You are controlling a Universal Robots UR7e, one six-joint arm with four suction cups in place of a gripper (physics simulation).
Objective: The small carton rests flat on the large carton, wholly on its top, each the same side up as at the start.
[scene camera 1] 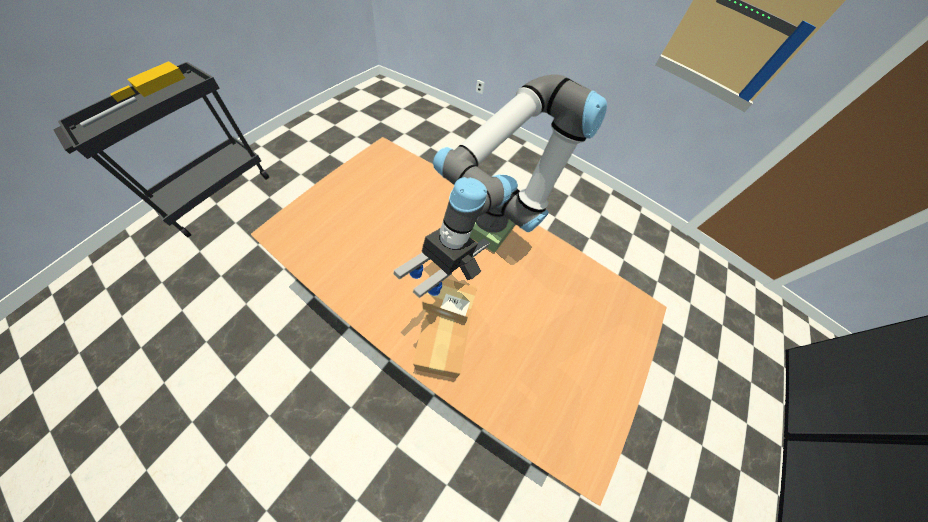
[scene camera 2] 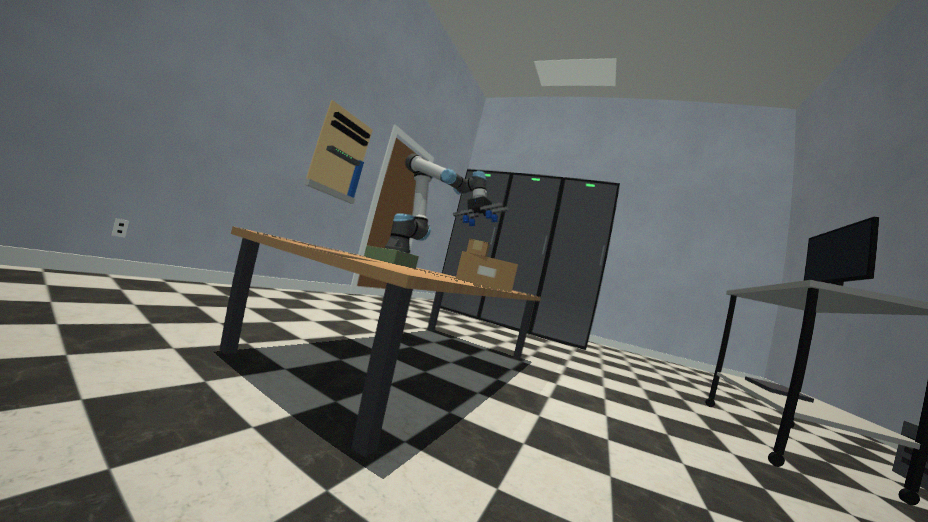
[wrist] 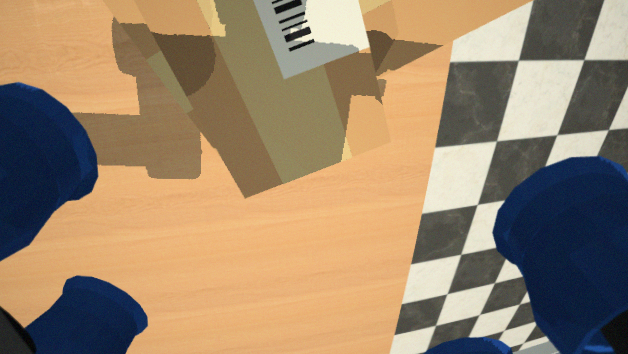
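Seen in the pictures: hand, tool point: (scene camera 2: 480,221) (wrist: 283,279); arm's base, link origin: (scene camera 1: 491,219) (scene camera 2: 397,251).
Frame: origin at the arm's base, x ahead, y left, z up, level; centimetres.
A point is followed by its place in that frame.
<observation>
The small carton (scene camera 1: 456,303) @(x 45.3, y 19.3, z 15.5 cm) (scene camera 2: 477,247) @(x 47.9, y 8.9, z 11.7 cm) (wrist: 330,22) @(x 47.4, y 17.8, z 15.5 cm), with a white barcode label, sits on the end of the large carton (scene camera 1: 439,350) @(x 58.3, y 24.8, z 8.1 cm) (scene camera 2: 502,273) @(x 61.1, y 18.0, z 1.4 cm) nearer the arm's base. It looks flat in the scene camera 2 view. Its exact margin at the far end is hard to tell. The large carton lies on the table, with a pale tape strip on top and a label on its side. My gripper (scene camera 1: 426,280) (scene camera 2: 480,218) @(x 44.3, y 11.3, z 26.2 cm) hangs above the cartons and to one side, its blue cups apart from both. It is open and holds nothing.
The wooden table (scene camera 1: 551,363) @(x 30.4, y 57.9, z -7.2 cm) (scene camera 2: 311,253) @(x 46.5, y -80.4, z -8.6 cm) carries the green base block (scene camera 1: 496,238) @(x 6.7, y 8.4, z 0.5 cm) (scene camera 2: 392,255) @(x 9.2, y -11.9, z -2.9 cm) of the arm. A dark cart (scene camera 1: 152,120) stands by the wall. Black cabinets (scene camera 2: 584,259) and a desk with a monitor (scene camera 2: 841,249) stand away from the table.
</observation>
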